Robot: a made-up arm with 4 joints.
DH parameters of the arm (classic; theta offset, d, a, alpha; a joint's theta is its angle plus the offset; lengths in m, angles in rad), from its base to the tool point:
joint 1: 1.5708 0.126 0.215 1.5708
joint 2: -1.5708 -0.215 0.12 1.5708
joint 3: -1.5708 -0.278 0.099 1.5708
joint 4: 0 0 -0.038 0
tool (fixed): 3.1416 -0.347 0 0
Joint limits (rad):
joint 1: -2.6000..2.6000
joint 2: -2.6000..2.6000
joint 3: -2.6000..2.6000
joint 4: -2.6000..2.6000
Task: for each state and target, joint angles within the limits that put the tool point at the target. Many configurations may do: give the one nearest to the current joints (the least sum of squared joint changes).
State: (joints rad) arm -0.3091 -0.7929 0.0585 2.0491
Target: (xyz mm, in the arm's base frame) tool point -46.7 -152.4 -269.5
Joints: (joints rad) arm -0.0368 -1.3663 0.8165 2.0142
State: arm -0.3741 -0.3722 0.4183 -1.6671
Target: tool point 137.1 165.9 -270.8
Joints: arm -0.2721 -0.6950 1.2711 -1.5569
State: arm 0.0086 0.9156 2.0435 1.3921
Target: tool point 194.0 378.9 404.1
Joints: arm -0.1271 1.3175 1.8641 1.4437
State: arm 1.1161 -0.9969 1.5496 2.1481
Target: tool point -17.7 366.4 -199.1
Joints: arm 0.4706 -0.7560 1.8081 2.1382
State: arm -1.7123 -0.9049 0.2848 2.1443
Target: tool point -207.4 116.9 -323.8
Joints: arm -1.1711 -1.2434 0.4043 2.1411
